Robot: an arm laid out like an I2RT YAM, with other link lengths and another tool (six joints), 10 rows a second.
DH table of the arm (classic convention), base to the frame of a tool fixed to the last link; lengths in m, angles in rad. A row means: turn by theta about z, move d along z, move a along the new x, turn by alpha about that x. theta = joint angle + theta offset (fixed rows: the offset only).
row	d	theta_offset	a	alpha
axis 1	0.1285	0.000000	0.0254	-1.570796
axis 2	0.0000	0.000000	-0.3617	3.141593
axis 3	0.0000	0.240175	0.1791	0.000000
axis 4	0.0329	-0.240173	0.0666	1.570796
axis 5	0.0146	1.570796	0.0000	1.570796
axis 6	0.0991	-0.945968	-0.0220	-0.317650
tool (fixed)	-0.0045	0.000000	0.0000	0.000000
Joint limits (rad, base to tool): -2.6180..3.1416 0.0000..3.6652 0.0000..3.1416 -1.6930..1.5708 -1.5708..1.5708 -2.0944..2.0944
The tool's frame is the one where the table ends.
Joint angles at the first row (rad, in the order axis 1, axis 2, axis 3, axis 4, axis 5, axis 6):
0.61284, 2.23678, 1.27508, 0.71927, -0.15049, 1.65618
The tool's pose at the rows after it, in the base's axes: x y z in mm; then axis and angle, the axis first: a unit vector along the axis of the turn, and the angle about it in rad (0 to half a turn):
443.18 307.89 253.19 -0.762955 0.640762 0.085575 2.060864
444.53 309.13 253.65 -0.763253 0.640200 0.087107 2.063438
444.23 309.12 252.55 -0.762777 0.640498 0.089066 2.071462
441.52 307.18 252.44 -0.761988 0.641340 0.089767 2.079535
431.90 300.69 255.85 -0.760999 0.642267 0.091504 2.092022
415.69 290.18 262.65 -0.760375 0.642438 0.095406 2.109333
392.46 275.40 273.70 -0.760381 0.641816 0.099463 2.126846
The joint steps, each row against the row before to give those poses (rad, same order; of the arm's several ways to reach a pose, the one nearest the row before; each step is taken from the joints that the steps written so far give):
-0.00038, 0.01067, 0.01374, -0.01832, -0.00306, 0.00190
0.00000, 0.00266, 0.01332, -0.01334, -0.00267, 0.00038
0.00000, 0.00002, 0.00118, -0.00955, -0.00190, 0.00077
0.00001, -0.00840, -0.01375, -0.00304, 0.00039, 0.00000
0.00036, -0.03279, -0.04654, 0.00078, -0.00040, 0.00038
0.00077, -0.05570, -0.07135, -0.00228, -0.00380, 0.00076
0.00190, -0.08125, -0.09229, -0.00688, -0.00421, 0.00000

